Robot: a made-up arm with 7 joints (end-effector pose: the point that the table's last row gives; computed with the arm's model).
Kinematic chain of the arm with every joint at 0, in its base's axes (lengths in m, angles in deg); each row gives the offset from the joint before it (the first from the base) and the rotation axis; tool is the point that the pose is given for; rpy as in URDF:
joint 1: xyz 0 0 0.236 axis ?
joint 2: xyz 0 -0.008 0.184 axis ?
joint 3: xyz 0 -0.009 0.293 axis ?
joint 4: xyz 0 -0.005 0.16 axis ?
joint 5: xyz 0 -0.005 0.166 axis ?
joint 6: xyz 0 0 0.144 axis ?
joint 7: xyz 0 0 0.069 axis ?
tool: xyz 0 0 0 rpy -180 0 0
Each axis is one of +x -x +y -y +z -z.
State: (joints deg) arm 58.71 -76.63 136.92 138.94 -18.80 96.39 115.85
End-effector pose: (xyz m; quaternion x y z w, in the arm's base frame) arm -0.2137 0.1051 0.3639 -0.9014 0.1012 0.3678 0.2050
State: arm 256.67 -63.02 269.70 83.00 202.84 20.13 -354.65
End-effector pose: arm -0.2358 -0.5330 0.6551 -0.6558 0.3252 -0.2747 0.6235
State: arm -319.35 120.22 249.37 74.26 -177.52 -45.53 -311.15
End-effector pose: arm 0.5837 -0.0760 0.2662 0.7731 -0.3832 0.0449 0.5035
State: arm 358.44 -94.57 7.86 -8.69 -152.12 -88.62 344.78
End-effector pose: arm -0.7665 -0.0816 0.3659 -0.1592 0.9306 0.2886 0.1592
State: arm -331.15 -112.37 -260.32 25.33 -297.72 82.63 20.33
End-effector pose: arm -0.6379 0.1597 0.0531 -0.2642 -0.0940 0.0907 0.9556
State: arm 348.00 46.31 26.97 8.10 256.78 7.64 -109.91
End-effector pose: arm 0.6247 0.0907 0.9592 0.1565 -0.8714 0.0518 0.4620
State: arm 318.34 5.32 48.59 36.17 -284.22 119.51 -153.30
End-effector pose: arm 0.2226 -0.0606 1.0783 -0.5217 -0.0059 -0.2518 0.8151
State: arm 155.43 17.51 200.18 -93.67 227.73 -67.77 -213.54
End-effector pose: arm -0.4554 -0.1204 0.7709 -0.7914 -0.2527 -0.4294 0.3541
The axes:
joint 1: -z
joint 2: +y
joint 3: -z
joint 4: +y
joint 5: -z
joint 6: +y
joint 7: -z

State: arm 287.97 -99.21 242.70 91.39 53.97 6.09 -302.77
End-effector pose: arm -0.4366 -0.2877 0.1923 -0.4890 0.2842 -0.8234 0.0458
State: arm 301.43 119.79 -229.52 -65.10 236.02 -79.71 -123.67
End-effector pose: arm 0.0470 0.5300 -0.0015 0.4435 -0.6705 0.4872 0.3412
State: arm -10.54 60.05 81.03 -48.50 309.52 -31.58 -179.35
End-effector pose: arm 0.4902 0.3607 0.8313 0.1778 -0.8820 0.4363 0.0103
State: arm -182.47 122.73 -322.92 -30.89 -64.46 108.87 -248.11
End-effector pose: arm -0.6335 -0.1239 0.0919 -0.3541 0.0573 0.8662 0.3478
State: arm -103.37 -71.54 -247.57 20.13 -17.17 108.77 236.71
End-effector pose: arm 0.3195 -0.6250 0.5933 0.3866 -0.4922 0.1523 0.7649
